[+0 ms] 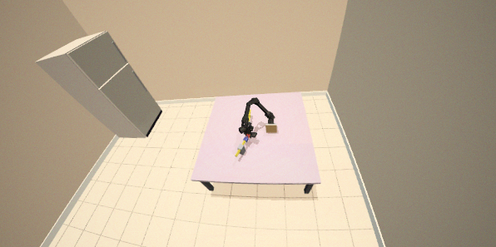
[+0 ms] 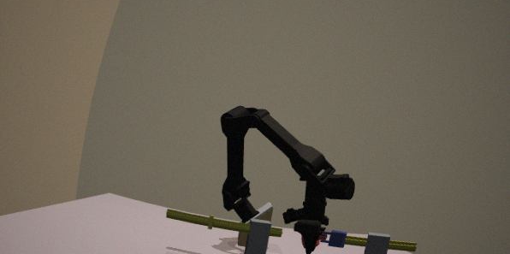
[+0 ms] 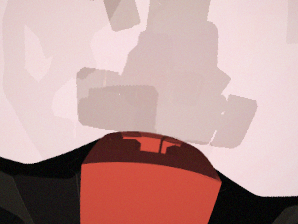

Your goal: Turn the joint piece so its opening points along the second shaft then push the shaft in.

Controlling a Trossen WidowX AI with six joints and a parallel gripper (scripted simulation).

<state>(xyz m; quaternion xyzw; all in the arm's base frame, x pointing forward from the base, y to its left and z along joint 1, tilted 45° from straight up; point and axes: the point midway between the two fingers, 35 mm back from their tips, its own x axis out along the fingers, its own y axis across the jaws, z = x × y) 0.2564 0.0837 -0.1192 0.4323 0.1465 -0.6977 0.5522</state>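
My gripper tip is now 4 cm below the red joint piece.
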